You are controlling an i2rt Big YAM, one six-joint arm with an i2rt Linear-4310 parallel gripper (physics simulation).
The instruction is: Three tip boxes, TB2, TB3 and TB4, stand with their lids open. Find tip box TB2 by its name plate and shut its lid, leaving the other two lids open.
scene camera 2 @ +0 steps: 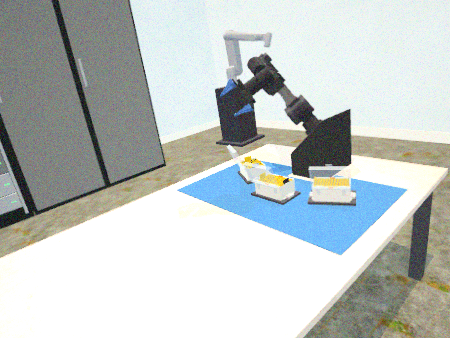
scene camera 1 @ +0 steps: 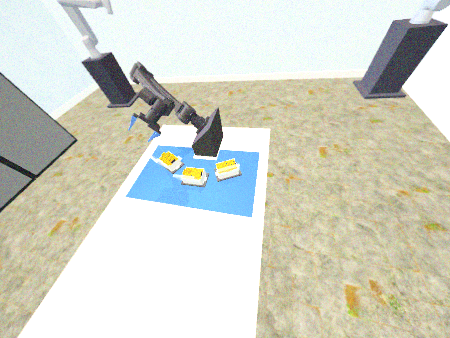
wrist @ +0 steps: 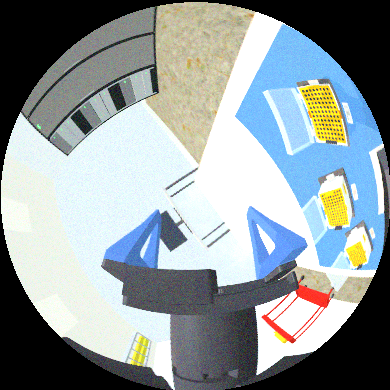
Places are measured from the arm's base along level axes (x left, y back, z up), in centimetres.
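Pixels of known places: gripper, fingertip midpoint: (scene camera 2: 227, 106) (scene camera 1: 138, 136) (wrist: 204, 212); arm's base at its link origin: (scene camera 2: 320, 134) (scene camera 1: 203, 125).
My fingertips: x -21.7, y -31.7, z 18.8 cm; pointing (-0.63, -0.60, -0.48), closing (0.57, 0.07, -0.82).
Observation:
Ahead of a thing's pixels: the offset from my fingertips to its top centre. "pt": to the spot under its first point. Level surfaces: height alone.
Three white tip boxes with yellow tips stand on the blue mat @[dz -33.0 cm] (scene camera 1: 220, 202) (scene camera 2: 320, 235) (wrist: 255, 107): a left box (scene camera 1: 169, 161) (scene camera 2: 252, 171), a middle box @[pt dx +26.2, dy -9.9, dz -18.8 cm] (scene camera 1: 194, 176) (scene camera 2: 275, 188) and a right box @[pt dx +43.1, dy -3.8, dz -20.7 cm] (scene camera 1: 228, 170) (scene camera 2: 331, 190). Their clear lids are open. In the wrist view a large box @[dx +0.8, dy +8.9, dz -25.5 cm] (wrist: 324, 114), a smaller box @[dx +20.8, dy -2.3, dz -25.5 cm] (wrist: 335, 207) and the smallest box (wrist: 358, 252) run down the right side. Small white plates beside them are unreadable, so I cannot tell which is TB2. My gripper (scene camera 1: 140, 134) (scene camera 2: 228, 105) (wrist: 204, 212) is open and empty, high beyond the mat's left edge, touching no box.
The arm's dark base (scene camera 1: 209, 137) (scene camera 2: 325, 145) stands behind the boxes. A grey cabinet (scene camera 1: 30, 140) (scene camera 2: 100, 90) (wrist: 95, 55) is to the left. Another pale arm stands on a dark pedestal (scene camera 1: 109, 80) (scene camera 2: 240, 127) in the background. A red-framed cart (wrist: 313, 295) shows low in the wrist view.

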